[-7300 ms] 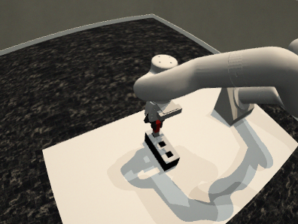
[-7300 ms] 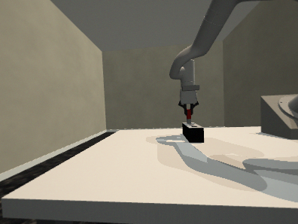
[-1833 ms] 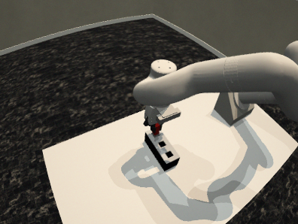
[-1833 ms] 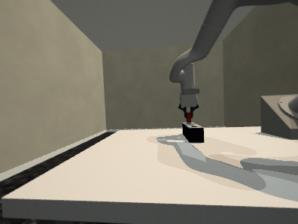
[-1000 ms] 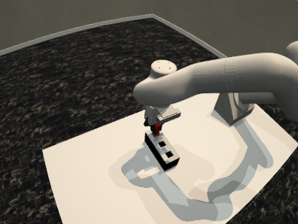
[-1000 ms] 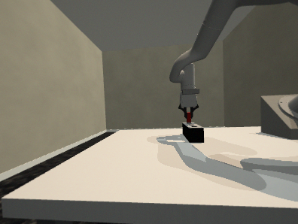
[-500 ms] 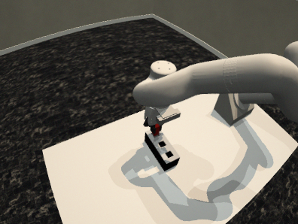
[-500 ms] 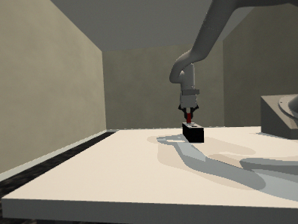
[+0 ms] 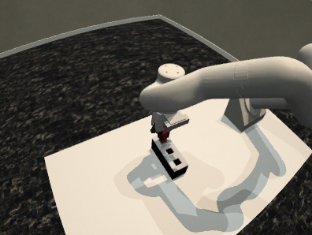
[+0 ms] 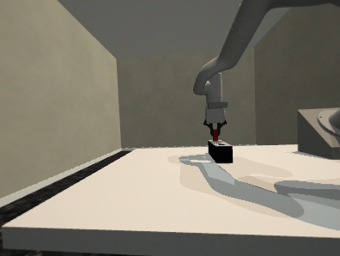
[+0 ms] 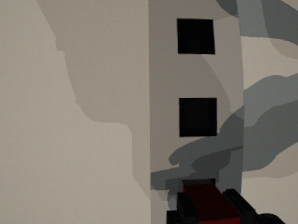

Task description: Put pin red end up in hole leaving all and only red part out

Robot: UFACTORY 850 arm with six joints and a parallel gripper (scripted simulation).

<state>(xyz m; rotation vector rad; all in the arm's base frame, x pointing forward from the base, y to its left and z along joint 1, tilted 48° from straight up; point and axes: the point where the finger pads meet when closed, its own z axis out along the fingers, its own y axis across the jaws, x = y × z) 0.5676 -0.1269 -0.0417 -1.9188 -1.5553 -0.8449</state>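
The pin lies 10 mm below my hand. Round my hand: black block (80 mm below, 60 mm to the left, 10 mm ahead).
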